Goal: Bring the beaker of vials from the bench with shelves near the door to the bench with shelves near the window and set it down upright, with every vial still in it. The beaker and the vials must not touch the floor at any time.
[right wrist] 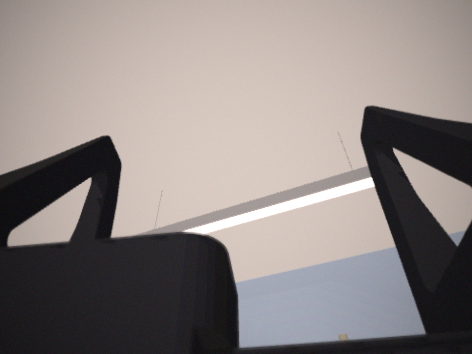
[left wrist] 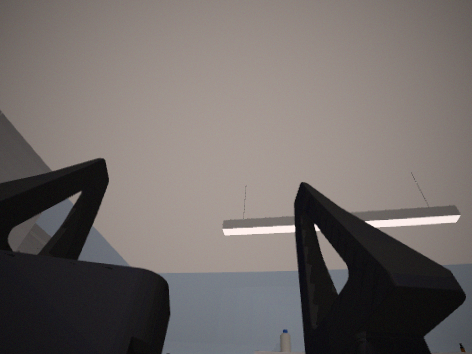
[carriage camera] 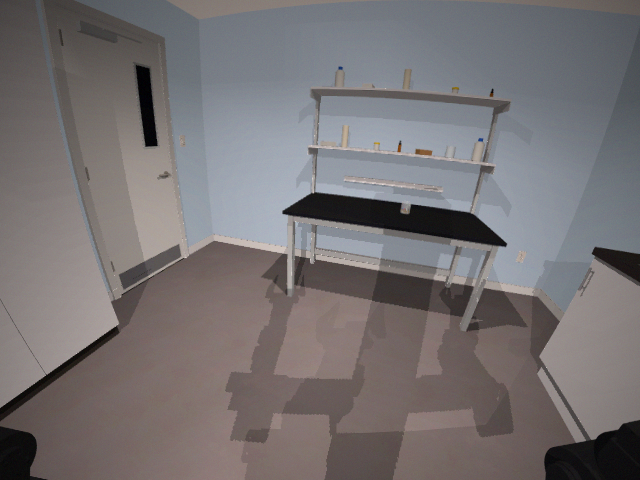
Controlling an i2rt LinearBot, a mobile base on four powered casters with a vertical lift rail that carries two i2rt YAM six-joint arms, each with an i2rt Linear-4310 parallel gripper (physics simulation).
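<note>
A small clear beaker stands upright on the black top of a bench with shelves, right of the middle of the bench top in the carriage camera. Pale contents show low in it; single vials are too small to tell. A door stands at the left of that view. My left gripper is open with nothing between its fingers, pointing up towards the ceiling and a lamp. My right gripper is also open and empty, pointing up the same way. Both are far from the beaker. The other bench with shelves does not show.
Bottles, jars and boxes stand on the upper shelf and lower shelf above the bench. The door and a tall white cabinet are at the left. A white base cabinet with a dark top stands at the right.
</note>
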